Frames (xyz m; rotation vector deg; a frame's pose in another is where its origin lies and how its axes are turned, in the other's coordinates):
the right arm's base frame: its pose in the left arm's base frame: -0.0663 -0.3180 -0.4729 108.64 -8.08 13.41
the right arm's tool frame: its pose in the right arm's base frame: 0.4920 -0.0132 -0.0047 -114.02 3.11 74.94
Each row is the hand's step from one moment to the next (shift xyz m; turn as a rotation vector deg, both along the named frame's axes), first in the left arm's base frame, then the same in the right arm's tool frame.
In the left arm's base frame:
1: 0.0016 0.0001 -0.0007 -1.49 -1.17 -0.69
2: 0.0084 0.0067 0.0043 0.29 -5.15 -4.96
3: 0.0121 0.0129 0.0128 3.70 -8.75 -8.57
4: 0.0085 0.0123 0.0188 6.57 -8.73 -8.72
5: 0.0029 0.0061 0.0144 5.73 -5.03 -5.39
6: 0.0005 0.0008 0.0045 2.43 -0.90 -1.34
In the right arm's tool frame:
1: 0.0001 0.0000 -0.0017 -1.71 -0.04 1.06
2: 0.0100 0.0000 -0.0058 -6.68 -1.07 -2.33
3: 0.0211 -0.0013 -0.0056 -10.43 -2.69 -6.90
4: 0.0236 -0.0042 0.0003 -9.61 -3.44 -9.55
5: 0.0148 -0.0047 0.0035 -5.17 -2.35 -7.41
6: 0.0038 -0.0022 0.0015 -0.74 -0.62 -2.75

